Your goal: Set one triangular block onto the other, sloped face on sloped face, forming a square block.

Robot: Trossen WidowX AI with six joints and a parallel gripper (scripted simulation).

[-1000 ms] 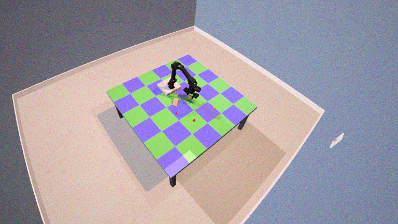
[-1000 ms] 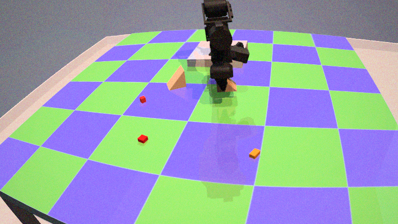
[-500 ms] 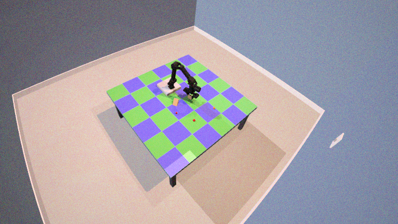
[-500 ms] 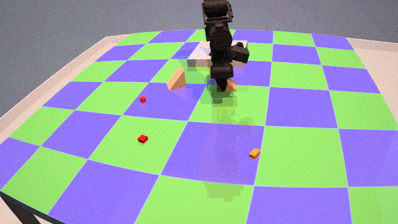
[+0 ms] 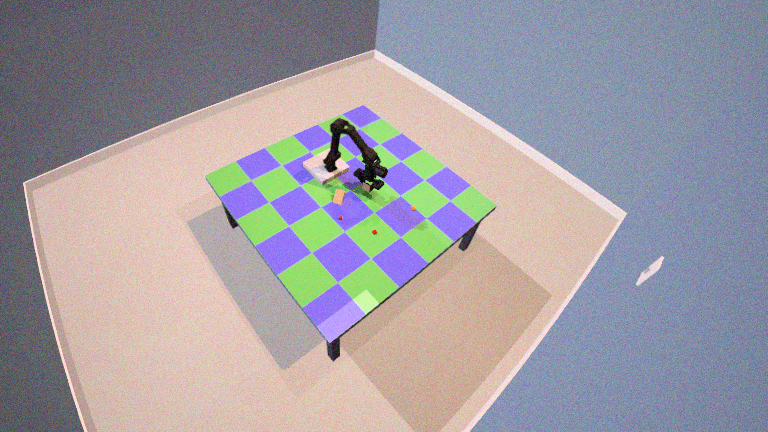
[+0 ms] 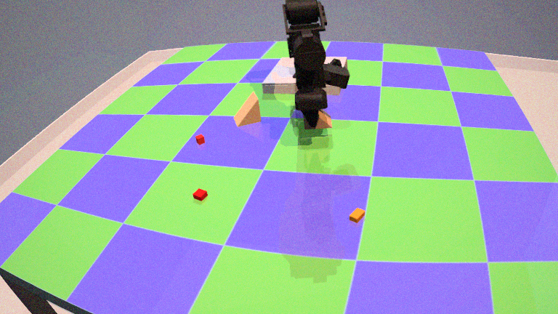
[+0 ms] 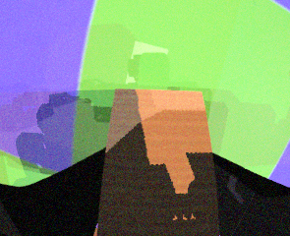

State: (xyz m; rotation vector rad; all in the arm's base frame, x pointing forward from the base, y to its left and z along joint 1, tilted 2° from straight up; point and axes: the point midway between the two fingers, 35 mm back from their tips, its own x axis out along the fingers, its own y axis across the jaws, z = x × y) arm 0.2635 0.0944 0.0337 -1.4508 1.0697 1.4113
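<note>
My gripper tip is 10 mm below the triangular block. Round my gripper tip: small orange block (260 mm ahead, 150 mm to the left, 30 mm below).
</note>
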